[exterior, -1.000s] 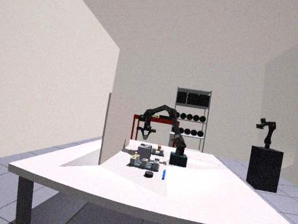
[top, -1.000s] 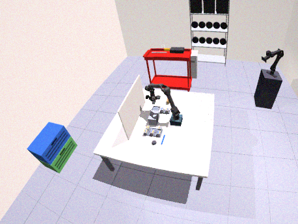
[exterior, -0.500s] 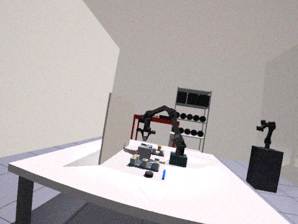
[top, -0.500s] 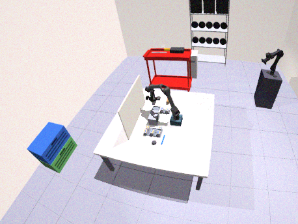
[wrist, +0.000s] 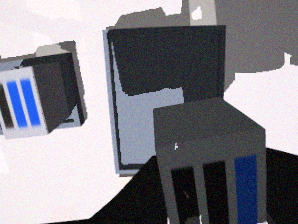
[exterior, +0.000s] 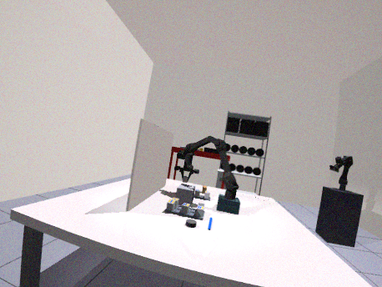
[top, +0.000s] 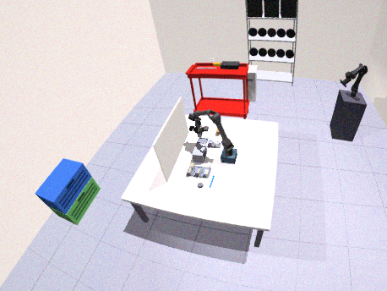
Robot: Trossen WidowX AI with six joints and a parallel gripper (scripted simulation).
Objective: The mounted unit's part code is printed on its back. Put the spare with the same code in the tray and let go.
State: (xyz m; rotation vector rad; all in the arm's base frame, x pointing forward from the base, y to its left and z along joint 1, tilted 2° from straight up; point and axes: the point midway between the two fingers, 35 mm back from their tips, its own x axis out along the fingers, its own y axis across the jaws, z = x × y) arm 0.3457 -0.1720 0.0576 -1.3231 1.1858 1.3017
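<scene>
Right now the grey-blue tray is 1 cm behind my gripper tip and 9 cm below it. The rest, counted from my gripper tip: grey mounted unit 6 cm behind, 20 cm to the left, 5 cm below; then white panel 16 cm ahead, 22 cm to the left, 13 cm above; then blue pen 26 cm behind, 46 cm to the left, 9 cm below.
</scene>
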